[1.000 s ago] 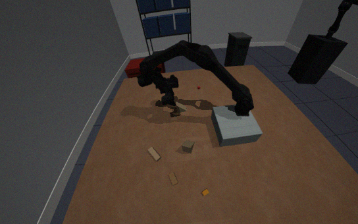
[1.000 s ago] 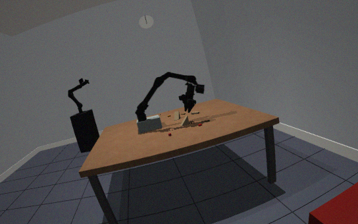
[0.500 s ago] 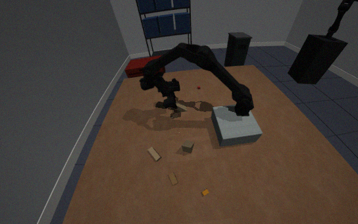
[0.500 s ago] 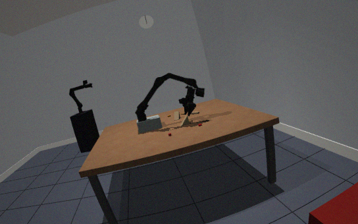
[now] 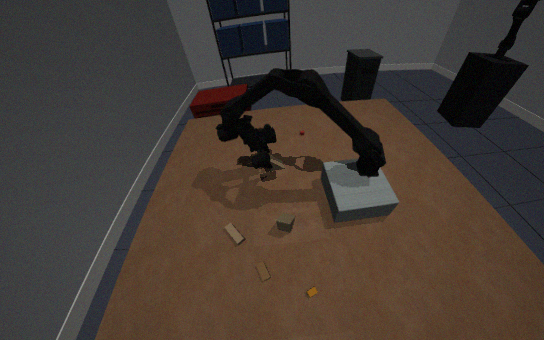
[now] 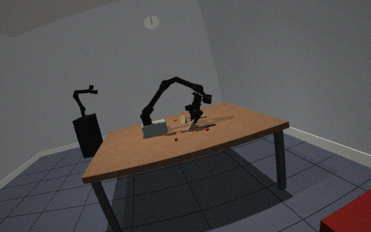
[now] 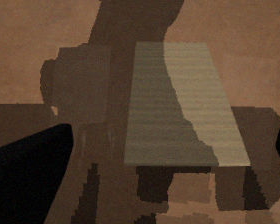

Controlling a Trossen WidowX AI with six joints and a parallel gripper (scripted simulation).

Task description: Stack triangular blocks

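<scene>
My gripper tip is now 10 mm past the tan triangular block and 30 mm above it. The rest, counted from my gripper tip: small red piece: 90 mm ahead, 140 mm to the right, 40 mm below; small orange block: 160 mm behind, 450 mm to the left, 40 mm below.
</scene>
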